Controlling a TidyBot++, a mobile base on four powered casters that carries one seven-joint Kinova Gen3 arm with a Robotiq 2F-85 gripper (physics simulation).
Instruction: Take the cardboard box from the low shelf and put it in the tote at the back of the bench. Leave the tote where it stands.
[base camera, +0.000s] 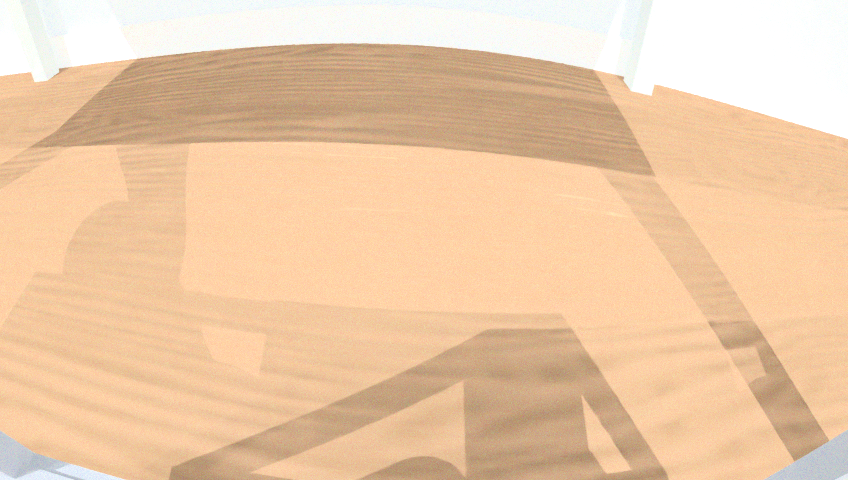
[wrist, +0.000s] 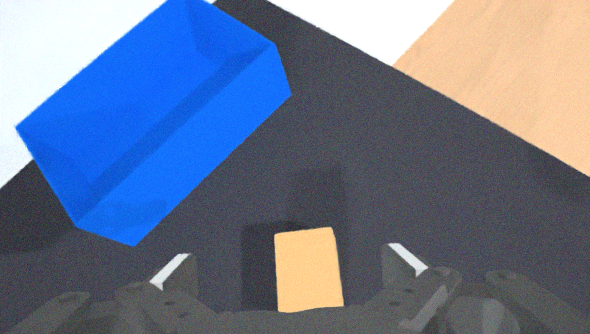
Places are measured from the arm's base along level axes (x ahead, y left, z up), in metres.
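Where they show: gripper, fingertip midpoint: (wrist: 290, 269).
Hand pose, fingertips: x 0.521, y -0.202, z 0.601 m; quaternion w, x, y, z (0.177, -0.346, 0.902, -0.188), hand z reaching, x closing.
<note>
Things, the pixels of their top centre, and the offset from my fingertips. Level surfaces: height alone.
- cardboard box, middle of its top: (wrist: 306, 275) dz -0.185, dx +0.029, dy -0.001 m
- dark bench top, its level: dz -0.235 m
- blue tote, middle of its top: (wrist: 137, 86) dz -0.135, dx +0.329, dy -0.032 m
- wooden floor, its level: dz -0.997 m
The cardboard box (wrist: 308, 270), a plain tan block, lies on the dark bench top (wrist: 380, 150) in the lower middle of the wrist view, outside the tote. The blue tote (wrist: 200, 155) stands at the upper left of that view, with its inside partly visible and no box showing in it. My gripper (wrist: 290, 269) is open and empty. Its fingers stand wide to the left and right of the box in the picture, above the bench top, with bare space on both sides of the box. The box, the tote and the gripper do not show in the base camera view.
The bench's straight edge runs across the upper right of the wrist view, with wooden floor (wrist: 525, 75) (base camera: 380, 237) beyond. In the base camera view, white posts (base camera: 38, 41) (base camera: 637, 47) stand at the far left and far right, and shadows cross the floor.
</note>
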